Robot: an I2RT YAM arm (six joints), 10 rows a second.
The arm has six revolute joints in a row. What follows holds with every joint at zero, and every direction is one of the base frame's. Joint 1 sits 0.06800 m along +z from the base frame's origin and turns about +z. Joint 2 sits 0.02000 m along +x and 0.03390 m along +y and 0.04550 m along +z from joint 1 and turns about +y. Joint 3 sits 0.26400 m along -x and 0.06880 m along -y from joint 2 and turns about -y. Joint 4 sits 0.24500 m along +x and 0.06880 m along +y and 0.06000 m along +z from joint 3 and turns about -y. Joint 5 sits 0.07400 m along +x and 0.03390 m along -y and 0.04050 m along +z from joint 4 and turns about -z. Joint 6 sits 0.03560 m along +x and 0.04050 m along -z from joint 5 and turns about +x. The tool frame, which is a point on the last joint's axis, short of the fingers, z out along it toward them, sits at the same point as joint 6; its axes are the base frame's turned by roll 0.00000, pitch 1.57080 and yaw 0.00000 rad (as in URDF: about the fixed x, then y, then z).
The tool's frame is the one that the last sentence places.
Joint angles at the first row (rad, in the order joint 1, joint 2, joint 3, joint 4, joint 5, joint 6):
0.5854, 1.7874, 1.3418, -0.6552, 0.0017, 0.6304
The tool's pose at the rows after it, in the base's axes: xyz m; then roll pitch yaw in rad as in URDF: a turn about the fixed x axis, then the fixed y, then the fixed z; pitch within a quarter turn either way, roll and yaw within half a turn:
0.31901 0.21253 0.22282 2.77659 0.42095 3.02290
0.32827 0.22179 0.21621 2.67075 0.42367 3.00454
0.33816 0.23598 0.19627 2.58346 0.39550 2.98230
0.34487 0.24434 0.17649 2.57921 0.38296 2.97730
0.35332 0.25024 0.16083 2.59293 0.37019 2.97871
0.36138 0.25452 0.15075 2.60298 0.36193 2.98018
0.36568 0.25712 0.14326 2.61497 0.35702 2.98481
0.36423 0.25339 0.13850 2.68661 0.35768 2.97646
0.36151 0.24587 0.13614 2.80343 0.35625 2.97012
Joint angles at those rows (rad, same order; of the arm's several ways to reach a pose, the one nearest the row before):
0.5854, 1.7992, 1.3419, -0.5640, -0.0250, 0.6323
0.5854, 1.8339, 1.3419, -0.4629, -0.0982, 0.6506
0.5953, 1.9053, 1.3422, -0.3531, -0.1627, 0.6952
0.6025, 1.9686, 1.3483, -0.2996, -0.1654, 0.7109
0.6029, 2.0312, 1.3781, -0.2844, -0.1627, 0.7139
0.6006, 2.0808, 1.4139, -0.2832, -0.1619, 0.7132
0.6003, 2.1124, 1.4345, -0.2840, -0.1585, 0.7097
0.5999, 2.1177, 1.4353, -0.3252, -0.0994, 0.7101
0.5964, 2.1170, 1.4429, -0.4107, -0.0101, 0.7090

